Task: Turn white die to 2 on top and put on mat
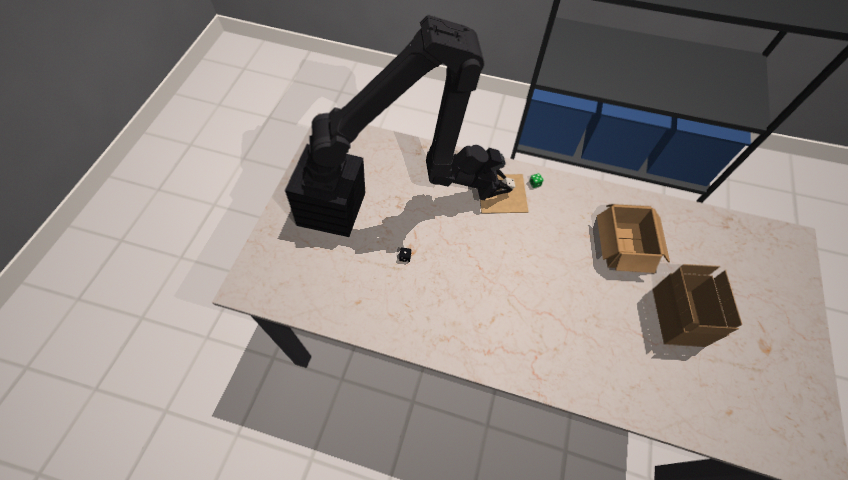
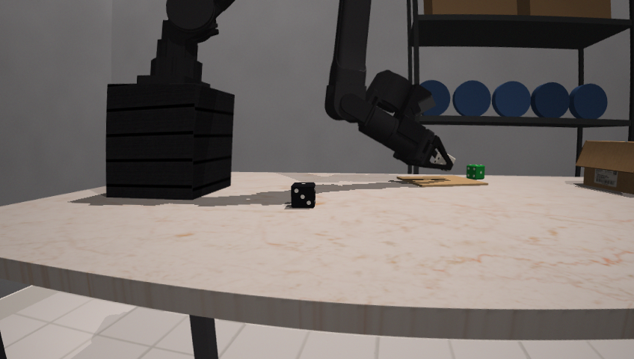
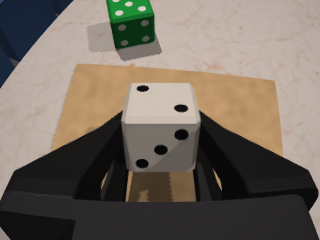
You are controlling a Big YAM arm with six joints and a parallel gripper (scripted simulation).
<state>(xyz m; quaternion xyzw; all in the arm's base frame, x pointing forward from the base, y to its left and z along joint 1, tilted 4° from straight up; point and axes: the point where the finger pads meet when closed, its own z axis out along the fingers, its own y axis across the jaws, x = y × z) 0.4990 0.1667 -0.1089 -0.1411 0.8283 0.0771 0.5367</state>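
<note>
Right now my hand is 3 cm above the mat, 1 cm to the left of it and 1 cm past it. Round my hand: black die 28 cm to the right, 25 cm behind, 2 cm below; then green die 8 cm ahead, 5 cm to the left, 2 cm below.
</note>
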